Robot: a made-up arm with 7 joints. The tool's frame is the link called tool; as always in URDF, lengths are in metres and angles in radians. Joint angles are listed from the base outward. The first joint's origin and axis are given. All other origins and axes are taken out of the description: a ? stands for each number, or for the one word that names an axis. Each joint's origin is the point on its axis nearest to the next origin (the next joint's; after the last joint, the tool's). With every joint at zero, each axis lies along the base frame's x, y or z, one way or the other. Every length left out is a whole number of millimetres.
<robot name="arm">
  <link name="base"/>
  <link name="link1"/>
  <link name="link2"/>
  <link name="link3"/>
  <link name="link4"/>
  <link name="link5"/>
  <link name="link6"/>
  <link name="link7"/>
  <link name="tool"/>
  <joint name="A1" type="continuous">
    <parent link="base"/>
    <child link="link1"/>
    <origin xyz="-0.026 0.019 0.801" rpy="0 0 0"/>
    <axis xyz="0 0 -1"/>
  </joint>
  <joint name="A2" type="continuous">
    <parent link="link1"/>
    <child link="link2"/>
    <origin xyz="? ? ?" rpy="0 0 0"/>
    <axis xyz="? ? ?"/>
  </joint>
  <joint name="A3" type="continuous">
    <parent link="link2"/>
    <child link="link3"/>
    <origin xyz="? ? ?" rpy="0 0 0"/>
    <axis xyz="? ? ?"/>
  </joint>
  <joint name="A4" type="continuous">
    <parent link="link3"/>
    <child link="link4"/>
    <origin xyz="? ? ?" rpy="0 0 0"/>
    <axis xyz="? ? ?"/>
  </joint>
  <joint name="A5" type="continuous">
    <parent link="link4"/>
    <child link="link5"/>
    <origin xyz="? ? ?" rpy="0 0 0"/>
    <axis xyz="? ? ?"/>
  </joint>
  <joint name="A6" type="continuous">
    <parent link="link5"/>
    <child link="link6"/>
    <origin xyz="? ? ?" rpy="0 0 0"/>
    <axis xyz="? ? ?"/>
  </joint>
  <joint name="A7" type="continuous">
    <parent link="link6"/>
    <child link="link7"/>
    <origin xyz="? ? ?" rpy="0 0 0"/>
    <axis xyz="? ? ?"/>
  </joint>
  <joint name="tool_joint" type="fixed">
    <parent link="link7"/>
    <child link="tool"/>
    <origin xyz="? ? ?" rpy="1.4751 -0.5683 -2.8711"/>
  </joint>
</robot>
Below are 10 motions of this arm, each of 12 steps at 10 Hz.
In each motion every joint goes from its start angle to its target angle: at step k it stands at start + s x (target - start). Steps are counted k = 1, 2, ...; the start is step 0. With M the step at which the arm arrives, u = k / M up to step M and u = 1 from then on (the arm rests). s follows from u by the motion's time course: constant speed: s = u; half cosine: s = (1 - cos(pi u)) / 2; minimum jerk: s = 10 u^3 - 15 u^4 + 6 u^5.
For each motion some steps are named. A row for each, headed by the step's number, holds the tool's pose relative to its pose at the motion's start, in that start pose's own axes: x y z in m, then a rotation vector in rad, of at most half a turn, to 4 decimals.
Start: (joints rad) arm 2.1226 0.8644 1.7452 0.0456 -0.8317 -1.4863 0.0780
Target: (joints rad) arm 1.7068 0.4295 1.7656 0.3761 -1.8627 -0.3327 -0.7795
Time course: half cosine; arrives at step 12
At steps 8, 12:
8: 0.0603 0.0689 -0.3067 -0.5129 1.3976 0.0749
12: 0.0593 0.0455 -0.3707 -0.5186 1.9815 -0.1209

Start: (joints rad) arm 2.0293 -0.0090 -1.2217 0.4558 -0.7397 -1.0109 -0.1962
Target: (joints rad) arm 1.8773 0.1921 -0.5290 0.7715 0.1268 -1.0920 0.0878
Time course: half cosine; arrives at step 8
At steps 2, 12:
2: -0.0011 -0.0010 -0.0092 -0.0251 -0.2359 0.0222
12: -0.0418 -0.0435 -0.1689 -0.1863 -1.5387 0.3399

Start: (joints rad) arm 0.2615 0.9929 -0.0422 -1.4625 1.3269 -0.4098 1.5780
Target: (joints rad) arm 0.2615 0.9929 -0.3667 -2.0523 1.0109 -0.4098 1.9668
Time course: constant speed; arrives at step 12
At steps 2, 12:
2: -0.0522 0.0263 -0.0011 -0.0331 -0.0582 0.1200
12: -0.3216 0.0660 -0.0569 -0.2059 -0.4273 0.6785

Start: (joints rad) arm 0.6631 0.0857 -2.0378 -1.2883 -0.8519 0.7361 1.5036
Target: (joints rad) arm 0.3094 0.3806 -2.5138 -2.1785 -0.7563 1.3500 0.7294
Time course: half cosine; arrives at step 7
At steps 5, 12:
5: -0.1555 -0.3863 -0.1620 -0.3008 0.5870 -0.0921
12: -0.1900 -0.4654 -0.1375 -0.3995 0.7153 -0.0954

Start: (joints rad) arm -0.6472 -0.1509 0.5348 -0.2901 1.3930 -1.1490 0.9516
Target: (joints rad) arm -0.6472 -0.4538 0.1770 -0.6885 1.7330 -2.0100 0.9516
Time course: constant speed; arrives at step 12
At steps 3, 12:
3: -0.0468 -0.0009 -0.0701 -0.2108 -0.0550 -0.1148
12: -0.1703 -0.0841 -0.2417 -0.6294 -0.3644 -0.5191

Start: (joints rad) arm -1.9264 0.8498 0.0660 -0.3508 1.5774 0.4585 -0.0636
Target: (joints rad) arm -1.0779 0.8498 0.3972 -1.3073 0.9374 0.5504 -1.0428
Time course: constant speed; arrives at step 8
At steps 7, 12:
7: -0.0289 -0.1118 -0.2850 0.0867 0.8625 -0.5831
12: -0.0355 -0.1540 -0.2802 0.2011 0.8806 -0.7031

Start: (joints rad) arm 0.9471 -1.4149 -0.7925 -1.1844 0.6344 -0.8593 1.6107
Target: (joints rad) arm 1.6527 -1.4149 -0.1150 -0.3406 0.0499 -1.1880 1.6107
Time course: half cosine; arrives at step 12
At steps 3, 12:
3: 0.0653 -0.0738 0.0125 0.1680 0.1768 -0.0339
12: 0.3069 -0.5097 -0.2298 1.1151 0.8785 -0.2049

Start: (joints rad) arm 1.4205 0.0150 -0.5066 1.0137 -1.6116 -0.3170 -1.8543
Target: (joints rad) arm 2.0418 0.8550 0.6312 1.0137 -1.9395 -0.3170 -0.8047
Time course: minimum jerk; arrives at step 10
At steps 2, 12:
2: 0.0016 0.0115 0.0577 0.0401 -0.1301 0.0111
12: -0.4392 -0.2325 0.6613 0.8142 -2.0570 -0.6121

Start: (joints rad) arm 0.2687 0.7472 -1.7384 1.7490 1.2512 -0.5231 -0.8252
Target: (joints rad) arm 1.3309 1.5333 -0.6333 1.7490 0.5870 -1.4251 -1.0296
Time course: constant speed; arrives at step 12
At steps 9, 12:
9: -0.3706 -0.6156 -0.2520 -0.5323 0.7095 -1.4960
12: -0.6126 -0.6851 -0.1462 -0.7899 0.7045 -2.0391

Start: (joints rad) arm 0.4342 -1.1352 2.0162 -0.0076 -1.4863 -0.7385 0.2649
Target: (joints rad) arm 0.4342 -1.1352 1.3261 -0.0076 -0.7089 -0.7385 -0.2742
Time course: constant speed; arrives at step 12
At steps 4, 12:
4: 0.0079 0.0026 -0.0018 0.1014 0.1221 0.0119
12: 0.0178 0.0073 -0.0109 0.3022 0.3652 0.0463

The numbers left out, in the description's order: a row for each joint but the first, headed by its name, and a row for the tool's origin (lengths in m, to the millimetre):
A2: xyz 0.02 0.003 0, axis 0 1 0
A3: xyz 0.029 0 0.303, axis 0 0 -1
A4: xyz -0.018 -0.019 0, axis 0 1 0
A5: xyz -0.028 0 0.339, axis 0 0 -1
A6: xyz -0.03 0.028 0, axis 0 1 0
A7: xyz -0.025 0 0.154, axis 0 0 -1
tool: xyz 0.002 -0.011 0

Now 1 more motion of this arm.
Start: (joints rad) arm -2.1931 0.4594 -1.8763 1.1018 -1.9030 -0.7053 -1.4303
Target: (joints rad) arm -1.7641 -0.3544 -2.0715 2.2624 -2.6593 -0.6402 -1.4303
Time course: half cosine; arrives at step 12
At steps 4, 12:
4: 0.1147 -0.0985 0.0066 -0.0044 -0.2248 -0.2197
12: 0.1512 -0.3566 0.3542 0.6409 -1.0802 -0.4842

